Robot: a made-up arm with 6 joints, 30 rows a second.
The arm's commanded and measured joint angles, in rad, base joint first. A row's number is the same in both.
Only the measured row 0 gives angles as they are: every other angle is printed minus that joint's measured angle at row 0.
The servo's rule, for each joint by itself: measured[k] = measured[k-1] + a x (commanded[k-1-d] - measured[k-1]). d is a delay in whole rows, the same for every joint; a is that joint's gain. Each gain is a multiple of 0.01, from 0.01 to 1. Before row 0 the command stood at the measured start. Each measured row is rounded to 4 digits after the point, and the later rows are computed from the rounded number. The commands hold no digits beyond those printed.
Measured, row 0:
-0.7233 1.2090 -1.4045 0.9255 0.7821 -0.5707
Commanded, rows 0 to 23:
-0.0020 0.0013 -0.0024 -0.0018 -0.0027 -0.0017
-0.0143 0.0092 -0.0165 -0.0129 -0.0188 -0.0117
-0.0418 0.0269 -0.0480 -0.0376 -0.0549 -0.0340
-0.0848 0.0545 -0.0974 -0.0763 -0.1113 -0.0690
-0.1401 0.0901 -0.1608 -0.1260 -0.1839 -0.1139
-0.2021 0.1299 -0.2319 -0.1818 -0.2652 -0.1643
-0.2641 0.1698 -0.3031 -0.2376 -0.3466 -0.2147
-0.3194 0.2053 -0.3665 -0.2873 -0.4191 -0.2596
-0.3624 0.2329 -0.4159 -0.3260 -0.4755 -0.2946
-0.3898 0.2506 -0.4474 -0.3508 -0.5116 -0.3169
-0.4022 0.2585 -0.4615 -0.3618 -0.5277 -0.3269
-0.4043 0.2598 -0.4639 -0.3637 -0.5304 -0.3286
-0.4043 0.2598 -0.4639 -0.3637 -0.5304 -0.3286
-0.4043 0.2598 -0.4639 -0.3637 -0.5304 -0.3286
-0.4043 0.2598 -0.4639 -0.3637 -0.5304 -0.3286
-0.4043 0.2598 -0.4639 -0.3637 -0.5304 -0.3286
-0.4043 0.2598 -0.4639 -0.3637 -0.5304 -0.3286
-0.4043 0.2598 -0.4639 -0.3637 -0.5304 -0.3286
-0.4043 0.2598 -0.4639 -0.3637 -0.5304 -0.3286
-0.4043 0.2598 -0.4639 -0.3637 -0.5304 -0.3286
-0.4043 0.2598 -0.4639 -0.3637 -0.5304 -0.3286
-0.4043 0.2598 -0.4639 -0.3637 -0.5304 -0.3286
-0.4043 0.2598 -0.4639 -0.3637 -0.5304 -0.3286
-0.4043 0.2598 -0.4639 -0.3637 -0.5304 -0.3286
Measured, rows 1 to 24:
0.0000 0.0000 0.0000 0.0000 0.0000 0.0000
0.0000 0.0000 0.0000 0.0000 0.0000 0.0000
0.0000 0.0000 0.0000 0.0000 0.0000 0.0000
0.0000 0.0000 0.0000 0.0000 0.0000 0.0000
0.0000 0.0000 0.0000 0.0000 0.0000 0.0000
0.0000 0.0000 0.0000 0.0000 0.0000 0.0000
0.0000 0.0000 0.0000 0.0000 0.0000 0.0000
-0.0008 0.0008 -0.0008 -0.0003 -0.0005 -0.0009
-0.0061 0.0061 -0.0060 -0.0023 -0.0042 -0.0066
-0.0200 0.0192 -0.0199 -0.0079 -0.0143 -0.0211
-0.0453 0.0414 -0.0455 -0.0188 -0.0337 -0.0465
-0.0823 0.0721 -0.0835 -0.0360 -0.0637 -0.0822
-0.1290 0.1085 -0.1325 -0.0593 -0.1040 -0.1257
-0.1817 0.1471 -0.1888 -0.0878 -0.1525 -0.1729
-0.2354 0.1838 -0.2474 -0.1197 -0.2058 -0.2189
-0.2849 0.2147 -0.3030 -0.1527 -0.2597 -0.2590
-0.3258 0.2373 -0.3507 -0.1844 -0.3101 -0.2897
-0.3556 0.2507 -0.3873 -0.2128 -0.3536 -0.3094
-0.3746 0.2564 -0.4126 -0.2369 -0.3890 -0.3196
-0.3862 0.2585 -0.4295 -0.2572 -0.4173 -0.3244
-0.3933 0.2593 -0.4409 -0.2742 -0.4399 -0.3266
-0.3976 0.2596 -0.4485 -0.2885 -0.4580 -0.3277
-0.4002 0.2597 -0.4536 -0.3005 -0.4725 -0.3282
-0.4018 0.2598 -0.4570 -0.3106 -0.4841 -0.3284
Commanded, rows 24 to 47:
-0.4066 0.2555 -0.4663 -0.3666 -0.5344 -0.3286
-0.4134 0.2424 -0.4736 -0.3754 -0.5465 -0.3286
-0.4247 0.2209 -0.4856 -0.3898 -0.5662 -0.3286
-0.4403 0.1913 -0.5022 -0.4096 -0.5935 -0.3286
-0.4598 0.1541 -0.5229 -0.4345 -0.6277 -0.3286
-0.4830 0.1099 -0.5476 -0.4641 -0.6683 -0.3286
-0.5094 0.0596 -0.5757 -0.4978 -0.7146 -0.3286
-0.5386 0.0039 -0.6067 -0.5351 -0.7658 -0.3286
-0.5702 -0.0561 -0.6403 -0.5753 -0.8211 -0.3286
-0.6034 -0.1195 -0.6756 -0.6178 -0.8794 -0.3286
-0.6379 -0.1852 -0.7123 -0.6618 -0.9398 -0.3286
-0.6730 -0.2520 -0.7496 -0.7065 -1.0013 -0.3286
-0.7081 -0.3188 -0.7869 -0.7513 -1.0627 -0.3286
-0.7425 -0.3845 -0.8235 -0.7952 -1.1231 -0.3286
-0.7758 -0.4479 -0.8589 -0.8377 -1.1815 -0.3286
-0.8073 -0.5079 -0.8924 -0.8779 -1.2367 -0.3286
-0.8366 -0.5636 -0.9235 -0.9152 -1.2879 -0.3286
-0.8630 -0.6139 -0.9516 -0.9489 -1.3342 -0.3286
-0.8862 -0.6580 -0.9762 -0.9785 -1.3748 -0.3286
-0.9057 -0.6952 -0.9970 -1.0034 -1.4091 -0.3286
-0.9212 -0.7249 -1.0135 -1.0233 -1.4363 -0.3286
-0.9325 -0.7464 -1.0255 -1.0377 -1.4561 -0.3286
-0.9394 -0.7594 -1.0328 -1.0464 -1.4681 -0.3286
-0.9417 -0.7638 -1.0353 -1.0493 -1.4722 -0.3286
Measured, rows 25 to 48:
-0.4028 0.2598 -0.4593 -0.3191 -0.4934 -0.3285
-0.4034 0.2598 -0.4608 -0.3262 -0.5008 -0.3286
-0.4038 0.2598 -0.4618 -0.3322 -0.5067 -0.3286
-0.4040 0.2598 -0.4625 -0.3372 -0.5114 -0.3286
-0.4041 0.2598 -0.4630 -0.3414 -0.5152 -0.3286
-0.4042 0.2598 -0.4633 -0.3450 -0.5182 -0.3286
-0.4042 0.2598 -0.4635 -0.3480 -0.5206 -0.3286
-0.4051 0.2571 -0.4644 -0.3510 -0.5234 -0.3286
-0.4083 0.2478 -0.4674 -0.3549 -0.5280 -0.3286
-0.4147 0.2309 -0.4734 -0.3605 -0.5356 -0.3286
-0.4247 0.2060 -0.4829 -0.3684 -0.5472 -0.3286
-0.4384 0.1733 -0.4961 -0.3790 -0.5633 -0.3286
-0.4558 0.1334 -0.5131 -0.3926 -0.5843 -0.3286
-0.4767 0.0869 -0.5338 -0.4094 -0.6104 -0.3286
-0.5008 0.0346 -0.5579 -0.4295 -0.6415 -0.3286
-0.5279 -0.0225 -0.5851 -0.4528 -0.6774 -0.3286
-0.5573 -0.0836 -0.6150 -0.4792 -0.7178 -0.3286
-0.5887 -0.1476 -0.6471 -0.5084 -0.7622 -0.3286
-0.6216 -0.2134 -0.6809 -0.5401 -0.8100 -0.3286
-0.6553 -0.2798 -0.7159 -0.5739 -0.8605 -0.3286
-0.6893 -0.3458 -0.7514 -0.6093 -0.9130 -0.3286
-0.7230 -0.4101 -0.7869 -0.6458 -0.9667 -0.3286
-0.7559 -0.4717 -0.8217 -0.6829 -1.0207 -0.3286
-0.7874 -0.5296 -0.8553 -0.7201 -1.0741 -0.3286

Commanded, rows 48 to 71:
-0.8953 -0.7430 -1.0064 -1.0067 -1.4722 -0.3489
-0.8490 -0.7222 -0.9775 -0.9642 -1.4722 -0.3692
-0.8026 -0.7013 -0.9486 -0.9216 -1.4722 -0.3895
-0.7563 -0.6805 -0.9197 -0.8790 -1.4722 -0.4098
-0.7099 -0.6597 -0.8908 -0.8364 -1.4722 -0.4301
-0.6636 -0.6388 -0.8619 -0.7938 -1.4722 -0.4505
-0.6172 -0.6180 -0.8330 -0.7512 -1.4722 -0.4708
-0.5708 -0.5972 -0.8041 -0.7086 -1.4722 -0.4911
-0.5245 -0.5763 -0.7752 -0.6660 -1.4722 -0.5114
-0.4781 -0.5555 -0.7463 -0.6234 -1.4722 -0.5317
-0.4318 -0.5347 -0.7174 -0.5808 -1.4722 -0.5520
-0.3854 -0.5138 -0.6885 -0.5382 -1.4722 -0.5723
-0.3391 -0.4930 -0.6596 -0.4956 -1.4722 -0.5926
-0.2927 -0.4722 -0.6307 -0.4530 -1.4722 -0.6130
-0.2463 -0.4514 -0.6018 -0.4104 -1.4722 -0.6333
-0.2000 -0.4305 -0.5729 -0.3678 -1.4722 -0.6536
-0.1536 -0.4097 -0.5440 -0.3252 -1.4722 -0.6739
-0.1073 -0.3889 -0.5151 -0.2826 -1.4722 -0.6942
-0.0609 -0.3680 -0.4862 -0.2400 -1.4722 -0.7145
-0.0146 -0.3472 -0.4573 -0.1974 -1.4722 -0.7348
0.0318 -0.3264 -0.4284 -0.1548 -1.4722 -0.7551
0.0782 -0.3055 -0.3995 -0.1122 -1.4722 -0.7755
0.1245 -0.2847 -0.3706 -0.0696 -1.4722 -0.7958
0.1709 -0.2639 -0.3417 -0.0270 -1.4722 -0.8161
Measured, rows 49 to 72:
-0.8169 -0.5827 -0.8871 -0.7567 -1.1261 -0.3286
-0.8439 -0.6301 -0.9165 -0.7922 -1.1758 -0.3286
-0.8680 -0.6711 -0.9431 -0.8260 -1.2225 -0.3286
-0.8887 -0.7050 -0.9663 -0.8576 -1.2653 -0.3286
-0.9058 -0.7311 -0.9858 -0.8864 -1.3035 -0.3286
-0.9189 -0.7489 -1.0013 -0.9120 -1.3364 -0.3286
-0.9278 -0.7583 -1.0125 -0.9340 -1.3636 -0.3286
-0.9151 -0.7487 -1.0105 -0.9456 -1.3853 -0.3394
-0.8893 -0.7320 -0.9996 -0.9486 -1.4027 -0.3552
-0.8555 -0.7127 -0.9828 -0.9443 -1.4166 -0.3734
-0.8168 -0.6924 -0.9620 -0.9339 -1.4277 -0.3927
-0.7751 -0.6718 -0.9385 -0.9183 -1.4366 -0.4125
-0.7316 -0.6510 -0.9132 -0.8984 -1.4437 -0.4326
-0.6870 -0.6302 -0.8867 -0.8748 -1.4494 -0.4528
-0.6417 -0.6094 -0.8594 -0.8482 -1.4540 -0.4731
-0.5960 -0.5885 -0.8316 -0.8190 -1.4576 -0.4934
-0.5500 -0.5677 -0.8035 -0.7877 -1.4605 -0.5137
-0.5039 -0.5469 -0.7751 -0.7546 -1.4628 -0.5340
-0.4577 -0.5260 -0.7465 -0.7200 -1.4647 -0.5543
-0.4114 -0.5052 -0.7178 -0.6841 -1.4662 -0.5746
-0.3651 -0.4844 -0.6891 -0.6471 -1.4674 -0.5950
-0.3188 -0.4636 -0.6603 -0.6092 -1.4684 -0.6153
-0.2725 -0.4427 -0.6315 -0.5706 -1.4692 -0.6356
-0.2261 -0.4219 -0.6026 -0.5313 -1.4698 -0.6559

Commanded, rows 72 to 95:
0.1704 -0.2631 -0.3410 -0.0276 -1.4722 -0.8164
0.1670 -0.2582 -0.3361 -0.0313 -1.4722 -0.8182
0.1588 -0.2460 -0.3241 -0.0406 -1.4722 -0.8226
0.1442 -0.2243 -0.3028 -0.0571 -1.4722 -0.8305
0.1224 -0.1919 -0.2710 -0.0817 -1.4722 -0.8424
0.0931 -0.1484 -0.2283 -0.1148 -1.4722 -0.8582
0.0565 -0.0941 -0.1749 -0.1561 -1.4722 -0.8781
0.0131 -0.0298 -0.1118 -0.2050 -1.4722 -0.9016
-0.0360 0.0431 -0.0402 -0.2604 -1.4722 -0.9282
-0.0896 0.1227 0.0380 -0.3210 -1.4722 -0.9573
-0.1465 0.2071 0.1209 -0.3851 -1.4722 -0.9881
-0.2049 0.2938 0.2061 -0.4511 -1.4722 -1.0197
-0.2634 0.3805 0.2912 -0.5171 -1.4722 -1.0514
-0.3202 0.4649 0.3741 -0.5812 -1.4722 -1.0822
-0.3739 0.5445 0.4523 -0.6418 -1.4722 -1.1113
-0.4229 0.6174 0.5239 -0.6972 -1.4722 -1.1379
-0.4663 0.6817 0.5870 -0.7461 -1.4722 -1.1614
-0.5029 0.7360 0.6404 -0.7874 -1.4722 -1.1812
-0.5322 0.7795 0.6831 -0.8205 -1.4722 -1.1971
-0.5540 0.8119 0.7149 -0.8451 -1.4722 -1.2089
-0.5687 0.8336 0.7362 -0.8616 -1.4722 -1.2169
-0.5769 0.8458 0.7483 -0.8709 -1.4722 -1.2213
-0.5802 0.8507 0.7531 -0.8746 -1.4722 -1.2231
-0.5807 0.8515 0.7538 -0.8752 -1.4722 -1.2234
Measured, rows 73 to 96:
-0.1798 -0.4011 -0.5737 -0.4915 -1.4703 -0.6762
-0.1334 -0.3802 -0.5448 -0.4513 -1.4707 -0.6965
-0.0871 -0.3594 -0.5159 -0.4107 -1.4710 -0.7168
-0.0407 -0.3386 -0.4870 -0.3698 -1.4712 -0.7371
0.0057 -0.3177 -0.4581 -0.3286 -1.4714 -0.7575
0.0520 -0.2969 -0.4292 -0.2872 -1.4716 -0.7778
0.0984 -0.2761 -0.4003 -0.2456 -1.4717 -0.7981
0.1265 -0.2679 -0.3807 -0.2107 -1.4718 -0.8078
0.1423 -0.2618 -0.3660 -0.1820 -1.4719 -0.8133
0.1487 -0.2518 -0.3522 -0.1594 -1.4720 -0.8182
0.1469 -0.2345 -0.3359 -0.1430 -1.4720 -0.8247
0.1373 -0.2077 -0.3145 -0.1332 -1.4720 -0.8341
0.1201 -0.1703 -0.2861 -0.1303 -1.4720 -0.8469
0.0953 -0.1223 -0.2494 -0.1344 -1.4720 -0.8634
0.0632 -0.0640 -0.2040 -0.1457 -1.4720 -0.8836
0.0245 0.0035 -0.1499 -0.1641 -1.4720 -0.9072
-0.0200 0.0786 -0.0879 -0.1892 -1.4720 -0.9338
-0.0693 0.1596 -0.0190 -0.2205 -1.4720 -0.9626
-0.1222 0.2441 0.0553 -0.2574 -1.4720 -0.9929
-0.1773 0.3300 0.1331 -0.2990 -1.4720 -1.0239
-0.2330 0.4150 0.2126 -0.3442 -1.4720 -1.0548
-0.2880 0.4966 0.2917 -0.3918 -1.4720 -1.0847
-0.3406 0.5727 0.3683 -0.4407 -1.4720 -1.1129
-0.3896 0.6414 0.4405 -0.4896 -1.4720 -1.1386

